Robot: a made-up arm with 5 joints.
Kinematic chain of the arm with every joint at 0, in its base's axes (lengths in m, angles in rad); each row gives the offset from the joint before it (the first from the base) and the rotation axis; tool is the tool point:
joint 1: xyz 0 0 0.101 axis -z
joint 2: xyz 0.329 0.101 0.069 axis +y
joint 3: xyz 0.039 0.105 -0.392 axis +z
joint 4: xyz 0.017 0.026 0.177 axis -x
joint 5: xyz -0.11 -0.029 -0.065 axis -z
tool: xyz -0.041 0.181 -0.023
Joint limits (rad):
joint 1: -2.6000..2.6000
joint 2: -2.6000..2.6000
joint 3: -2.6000..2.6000
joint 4: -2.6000..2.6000
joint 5: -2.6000..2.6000
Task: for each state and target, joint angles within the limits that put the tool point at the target. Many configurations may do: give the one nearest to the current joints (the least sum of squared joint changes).
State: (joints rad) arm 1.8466 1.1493 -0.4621 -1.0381 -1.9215
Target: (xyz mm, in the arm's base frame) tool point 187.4 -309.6 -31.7
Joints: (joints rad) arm 2.6000 0.5256 -0.4208 -1.0074 -1.6961
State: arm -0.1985 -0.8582 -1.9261 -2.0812 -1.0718
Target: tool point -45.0 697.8 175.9
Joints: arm -0.9084 -0.7986 -1.6564 -2.1662 -0.9813
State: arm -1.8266 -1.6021 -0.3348 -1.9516 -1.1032
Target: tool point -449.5 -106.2 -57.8
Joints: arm -2.5930 -1.0327 -0.1964 -2.0890 -0.8247
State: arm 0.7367 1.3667 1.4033 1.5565 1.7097
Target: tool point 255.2 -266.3 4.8
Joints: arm 1.6189 1.1703 1.2291 1.6180 2.0563
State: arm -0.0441 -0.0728 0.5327 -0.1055 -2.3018
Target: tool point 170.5 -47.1 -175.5
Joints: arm 0.3618 0.1709 0.5372 -0.4232 -2.2400
